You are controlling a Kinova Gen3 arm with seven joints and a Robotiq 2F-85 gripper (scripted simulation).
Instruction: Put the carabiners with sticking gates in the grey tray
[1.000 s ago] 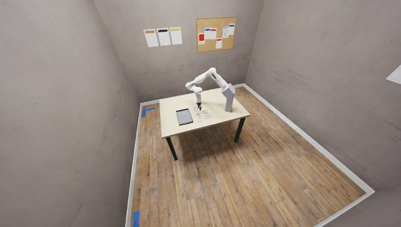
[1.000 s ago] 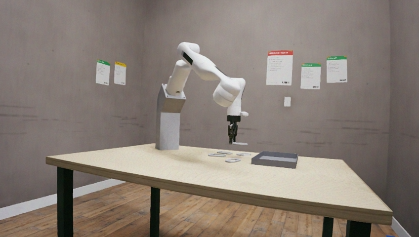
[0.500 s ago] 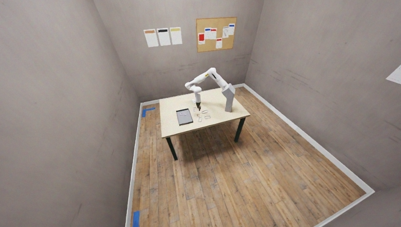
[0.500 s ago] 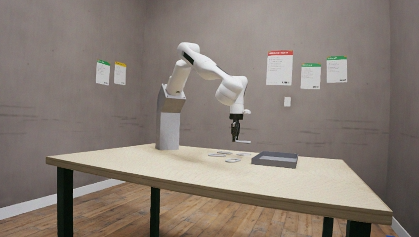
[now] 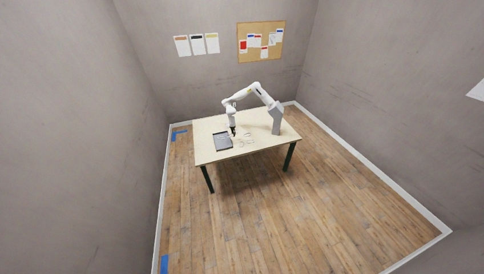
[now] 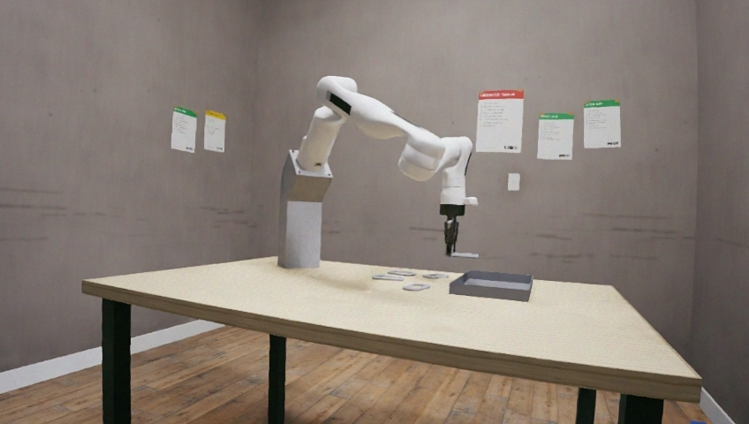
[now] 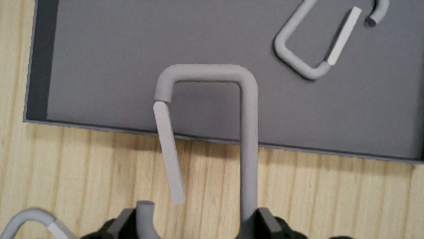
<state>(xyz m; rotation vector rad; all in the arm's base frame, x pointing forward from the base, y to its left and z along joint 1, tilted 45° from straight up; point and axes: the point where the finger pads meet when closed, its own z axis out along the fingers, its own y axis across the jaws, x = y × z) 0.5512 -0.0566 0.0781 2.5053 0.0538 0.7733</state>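
Now: hand 50 mm short of the carabiner gate, 10 mm to the right of it and 10 mm above it. The rest, counted from my hand: grey tray 130 mm ahead, 90 mm below, 60 mm to the right.
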